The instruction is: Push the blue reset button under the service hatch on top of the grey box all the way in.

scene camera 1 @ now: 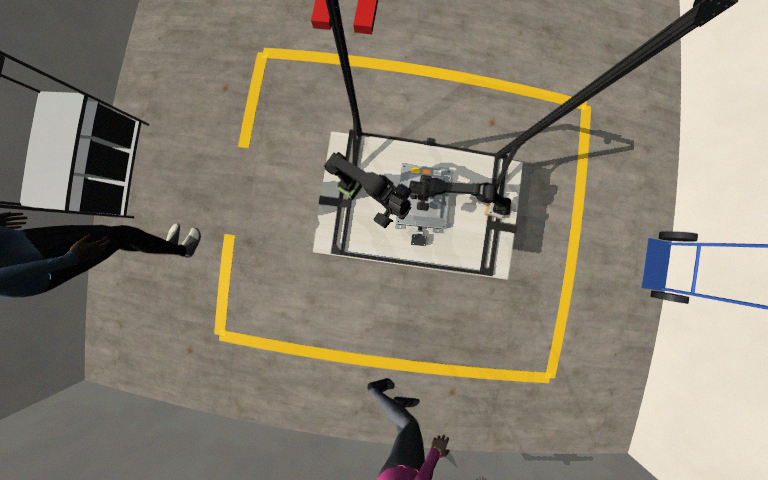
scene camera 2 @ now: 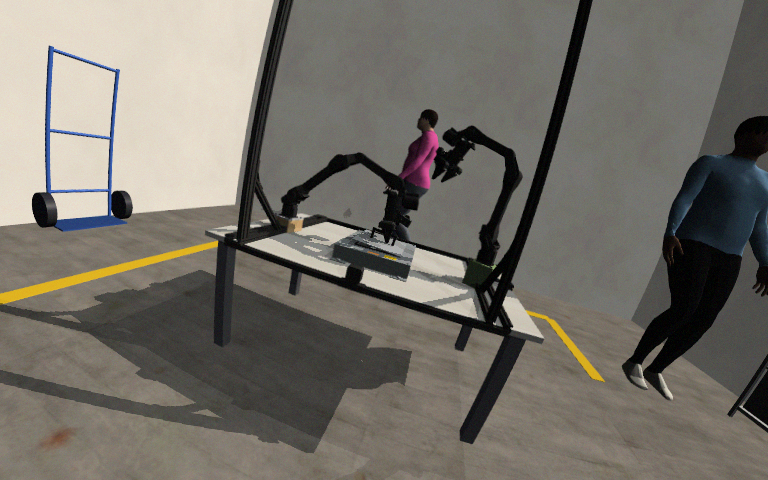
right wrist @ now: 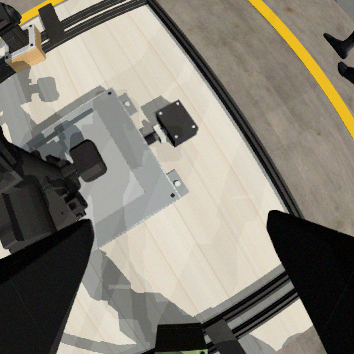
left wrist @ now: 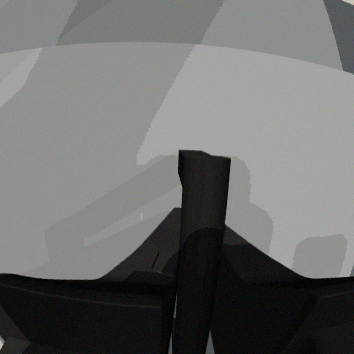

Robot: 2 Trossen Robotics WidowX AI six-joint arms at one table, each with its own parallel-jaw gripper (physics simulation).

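The grey box [scene camera 1: 438,223] [scene camera 2: 368,262] [right wrist: 121,131] lies on the table. Its pale service hatch [left wrist: 290,120] [right wrist: 120,192] is on top. My left gripper [scene camera 2: 389,241] [left wrist: 187,216] is shut on the hatch's dark handle [left wrist: 202,192], which runs between the fingers. A dark line shows along the hatch in scene camera 2; I cannot tell how far the hatch is raised. The blue reset button does not show in any view. My right gripper [scene camera 2: 442,175] [right wrist: 180,224] is open and empty, high above the table, in the picture's left half in scene camera 1.
A black square block [scene camera 1: 419,239] [right wrist: 177,121] stands beside the box, by a short dark stub. Yellow [scene camera 1: 415,169] and orange [scene camera 1: 426,171] patches mark the box top's far edge. Black frame rails [scene camera 2: 419,305] border the table. My left arm [scene camera 1: 458,188] reaches over the box.
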